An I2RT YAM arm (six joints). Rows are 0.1 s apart.
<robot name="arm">
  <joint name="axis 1" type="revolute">
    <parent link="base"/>
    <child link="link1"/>
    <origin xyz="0 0 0.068" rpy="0 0 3.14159"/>
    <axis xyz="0 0 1"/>
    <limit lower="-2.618" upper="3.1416"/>
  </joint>
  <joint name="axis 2" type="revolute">
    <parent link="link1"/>
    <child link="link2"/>
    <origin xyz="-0.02 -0.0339 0.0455" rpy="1.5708 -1.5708 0"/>
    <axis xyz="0 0 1"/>
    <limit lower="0" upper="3.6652"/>
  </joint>
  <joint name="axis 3" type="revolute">
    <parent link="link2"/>
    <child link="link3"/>
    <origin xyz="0 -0.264 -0.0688" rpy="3.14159 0 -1.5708"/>
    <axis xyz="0 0 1"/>
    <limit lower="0" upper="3.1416"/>
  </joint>
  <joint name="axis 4" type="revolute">
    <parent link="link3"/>
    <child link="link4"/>
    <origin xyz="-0.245 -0.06 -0.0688" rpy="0 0 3.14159"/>
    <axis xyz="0 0 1"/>
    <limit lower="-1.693" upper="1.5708"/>
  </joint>
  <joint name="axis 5" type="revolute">
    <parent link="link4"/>
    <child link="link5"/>
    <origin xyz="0.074 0.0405 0.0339" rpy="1.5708 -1.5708 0"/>
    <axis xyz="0 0 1"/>
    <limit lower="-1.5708" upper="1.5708"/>
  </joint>
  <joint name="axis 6" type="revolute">
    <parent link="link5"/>
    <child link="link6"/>
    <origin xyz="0 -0.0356 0.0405" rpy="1.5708 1.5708 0"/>
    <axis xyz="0 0 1"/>
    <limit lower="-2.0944" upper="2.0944"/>
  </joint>
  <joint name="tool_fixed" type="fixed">
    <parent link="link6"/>
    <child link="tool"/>
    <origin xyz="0 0 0" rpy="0 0 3.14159"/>
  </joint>
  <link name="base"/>
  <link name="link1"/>
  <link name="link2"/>
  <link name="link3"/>
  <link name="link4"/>
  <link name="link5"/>
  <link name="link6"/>
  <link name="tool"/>
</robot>
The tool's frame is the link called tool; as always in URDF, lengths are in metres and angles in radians.
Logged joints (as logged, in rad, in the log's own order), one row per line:
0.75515 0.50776 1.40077 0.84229 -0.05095 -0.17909
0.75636 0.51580 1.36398 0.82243 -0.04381 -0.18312
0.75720 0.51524 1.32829 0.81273 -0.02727 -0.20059
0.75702 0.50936 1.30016 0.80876 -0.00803 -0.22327
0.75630 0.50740 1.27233 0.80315 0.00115 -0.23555
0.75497 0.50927 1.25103 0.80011 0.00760 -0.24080
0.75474 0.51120 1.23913 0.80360 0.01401 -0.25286
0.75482 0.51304 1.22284 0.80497 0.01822 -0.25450
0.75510 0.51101 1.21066 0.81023 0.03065 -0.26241
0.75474 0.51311 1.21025 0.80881 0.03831 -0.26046
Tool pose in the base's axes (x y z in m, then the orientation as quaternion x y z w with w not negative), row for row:
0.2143 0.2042 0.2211 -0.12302 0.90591 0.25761 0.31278
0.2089 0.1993 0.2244 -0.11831 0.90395 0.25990 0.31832
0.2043 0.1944 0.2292 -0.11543 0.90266 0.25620 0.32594
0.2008 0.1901 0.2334 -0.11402 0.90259 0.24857 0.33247
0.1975 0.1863 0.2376 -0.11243 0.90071 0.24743 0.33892
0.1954 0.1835 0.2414 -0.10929 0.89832 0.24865 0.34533
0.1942 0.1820 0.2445 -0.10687 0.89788 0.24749 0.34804
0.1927 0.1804 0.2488 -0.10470 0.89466 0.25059 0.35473
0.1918 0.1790 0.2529 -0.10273 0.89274 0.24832 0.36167
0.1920 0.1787 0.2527 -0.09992 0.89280 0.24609 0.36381
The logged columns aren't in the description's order. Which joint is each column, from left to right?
Columns, left to right: axis 1, axis 6, axis 2, axis 3, axis 5, axis 4.
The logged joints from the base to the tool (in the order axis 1, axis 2, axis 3, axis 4, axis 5, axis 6), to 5 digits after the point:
0.75515 1.40077 0.84229 -0.17909 -0.05095 0.50776
0.75636 1.36398 0.82243 -0.18312 -0.04381 0.51580
0.75720 1.32829 0.81273 -0.20059 -0.02727 0.51524
0.75702 1.30016 0.80876 -0.22327 -0.00803 0.50936
0.75630 1.27233 0.80315 -0.23555 0.00115 0.50740
0.75497 1.25103 0.80011 -0.24080 0.00760 0.50927
0.75474 1.23913 0.80360 -0.25286 0.01401 0.51120
0.75482 1.22284 0.80497 -0.25450 0.01822 0.51304
0.75510 1.21066 0.81023 -0.26241 0.03065 0.51101
0.75474 1.21025 0.80881 -0.26046 0.03831 0.51311

